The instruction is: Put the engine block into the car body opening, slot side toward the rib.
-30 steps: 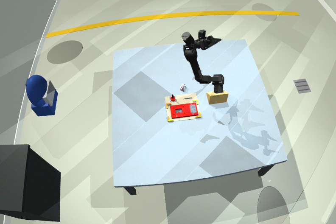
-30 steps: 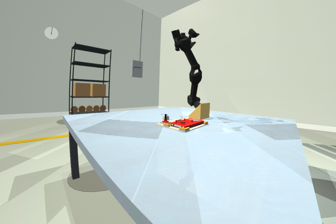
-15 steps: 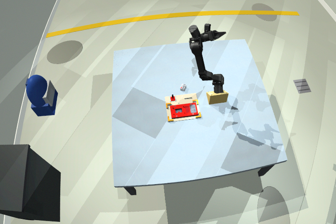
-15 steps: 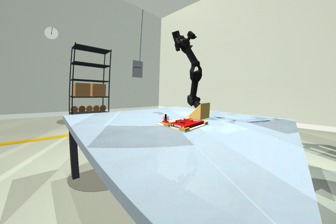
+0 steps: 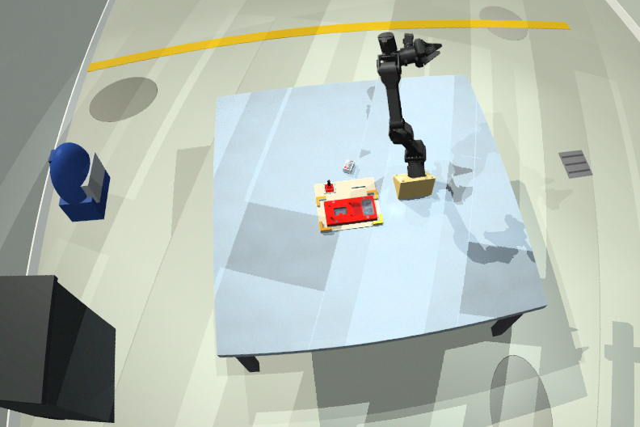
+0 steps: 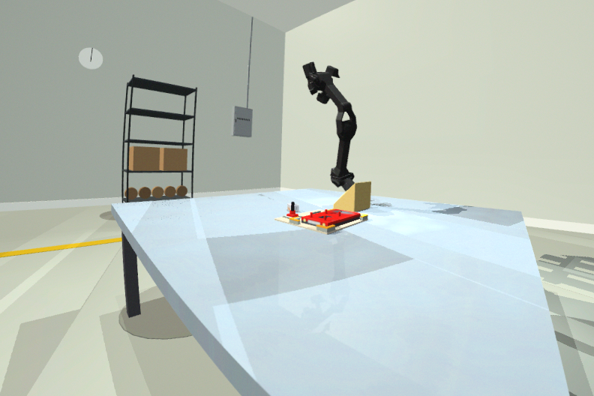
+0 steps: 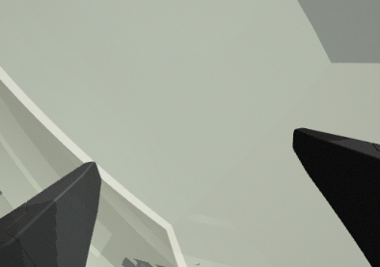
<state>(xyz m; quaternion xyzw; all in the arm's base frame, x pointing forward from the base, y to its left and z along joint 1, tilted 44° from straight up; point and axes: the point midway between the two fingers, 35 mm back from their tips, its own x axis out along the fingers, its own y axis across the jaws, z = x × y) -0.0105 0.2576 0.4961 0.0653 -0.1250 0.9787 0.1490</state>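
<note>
Right now my gripper tip is 600 mm above the grey engine block, 340 mm short of it and 10 mm to the right of it. From my gripper tip the other things lie so: beige fixture plate (600 mm below, 390 mm ahead, 190 mm to the left).
</note>
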